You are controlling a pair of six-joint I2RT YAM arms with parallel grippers.
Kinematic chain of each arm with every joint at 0, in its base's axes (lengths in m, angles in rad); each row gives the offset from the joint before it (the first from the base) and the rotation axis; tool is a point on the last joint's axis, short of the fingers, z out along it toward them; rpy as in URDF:
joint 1: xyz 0 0 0.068 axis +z
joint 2: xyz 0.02 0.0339 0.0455 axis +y
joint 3: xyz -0.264 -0.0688 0 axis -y
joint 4: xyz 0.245 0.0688 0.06 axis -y
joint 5: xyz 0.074 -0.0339 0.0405 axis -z
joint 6: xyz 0.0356 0 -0.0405 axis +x
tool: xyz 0 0 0 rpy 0 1.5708 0
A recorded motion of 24 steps. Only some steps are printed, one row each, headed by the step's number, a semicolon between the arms.
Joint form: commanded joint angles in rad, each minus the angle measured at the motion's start. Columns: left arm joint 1, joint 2, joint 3, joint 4, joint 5, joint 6; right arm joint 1, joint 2, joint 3, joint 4, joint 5, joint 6.
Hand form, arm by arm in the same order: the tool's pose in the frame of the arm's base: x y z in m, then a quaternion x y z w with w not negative. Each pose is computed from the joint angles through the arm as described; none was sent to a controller.
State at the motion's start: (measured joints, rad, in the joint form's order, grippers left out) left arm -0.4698 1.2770 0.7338 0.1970 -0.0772 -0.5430; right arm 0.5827 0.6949 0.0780 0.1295 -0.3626 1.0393
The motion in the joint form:
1: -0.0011 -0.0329 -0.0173 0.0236 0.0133 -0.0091; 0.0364 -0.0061 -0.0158 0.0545 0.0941 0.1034
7: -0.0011 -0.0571 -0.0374 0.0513 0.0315 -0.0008; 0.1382 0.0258 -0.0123 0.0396 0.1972 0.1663
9: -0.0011 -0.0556 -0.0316 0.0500 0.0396 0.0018; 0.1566 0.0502 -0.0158 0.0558 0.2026 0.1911
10: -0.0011 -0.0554 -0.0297 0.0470 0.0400 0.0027; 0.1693 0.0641 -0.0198 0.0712 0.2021 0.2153
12: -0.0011 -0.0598 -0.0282 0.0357 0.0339 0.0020; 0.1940 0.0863 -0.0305 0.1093 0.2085 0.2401
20: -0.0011 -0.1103 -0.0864 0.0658 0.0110 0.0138; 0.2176 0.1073 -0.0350 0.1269 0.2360 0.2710
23: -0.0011 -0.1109 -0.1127 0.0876 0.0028 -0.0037; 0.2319 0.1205 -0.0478 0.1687 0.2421 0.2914
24: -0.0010 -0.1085 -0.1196 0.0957 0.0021 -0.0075; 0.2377 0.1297 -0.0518 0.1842 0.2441 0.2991
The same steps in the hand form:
1: 0.2520 -0.1257 0.2589 -0.05159 0.80507 -0.26650 0.52743; 0.1148 0.0934 0.1398 0.14763 0.82745 0.48066 0.24998
7: 0.2475 -0.1242 0.2611 -0.04283 0.79618 -0.27718 0.53613; 0.1080 0.1027 0.1351 0.16343 0.83881 0.46279 0.23560
9: 0.2480 -0.1248 0.2626 -0.03935 0.79548 -0.27993 0.53601; 0.1069 0.1051 0.1323 0.16863 0.84094 0.46256 0.22456
10: 0.2481 -0.1248 0.2629 -0.03887 0.79589 -0.27957 0.53561; 0.1058 0.1067 0.1307 0.17357 0.84056 0.46585 0.21519
12: 0.2475 -0.1243 0.2634 -0.04100 0.79740 -0.27654 0.53479; 0.1037 0.1096 0.1280 0.17475 0.83912 0.47158 0.20725
20: 0.2369 -0.1180 0.2590 -0.04327 0.79038 -0.26974 0.54833; 0.1021 0.1117 0.1255 0.18554 0.83940 0.46879 0.20303
23: 0.2351 -0.1167 0.2523 -0.05267 0.79095 -0.27086 0.54613; 0.1007 0.1130 0.1238 0.18821 0.83479 0.47691 0.20066
24: 0.2350 -0.1166 0.2502 -0.05442 0.79119 -0.27138 0.54535; 0.1002 0.1137 0.1228 0.18930 0.83397 0.47873 0.19870

